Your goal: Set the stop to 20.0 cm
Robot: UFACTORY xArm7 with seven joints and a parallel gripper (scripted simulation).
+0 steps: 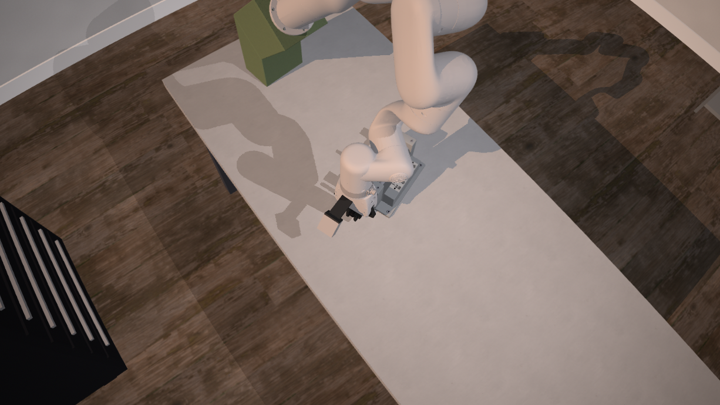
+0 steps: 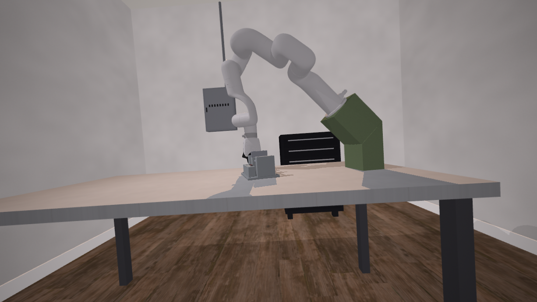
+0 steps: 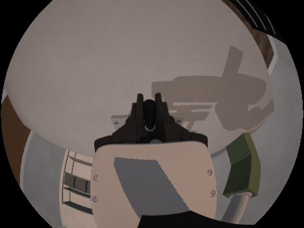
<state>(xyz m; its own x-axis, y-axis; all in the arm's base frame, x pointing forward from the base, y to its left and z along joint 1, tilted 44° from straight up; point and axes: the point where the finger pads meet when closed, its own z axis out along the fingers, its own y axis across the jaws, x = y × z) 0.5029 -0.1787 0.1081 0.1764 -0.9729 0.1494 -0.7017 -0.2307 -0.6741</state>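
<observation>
The grey stop block lies 14 cm to the left of my hand, 5 cm above it and 3 cm behind it. The rest, counted from my hand: handwheel knob: 1 cm to the left; black handwheel: 2 cm to the left, 1 cm behind, 1 cm above.
</observation>
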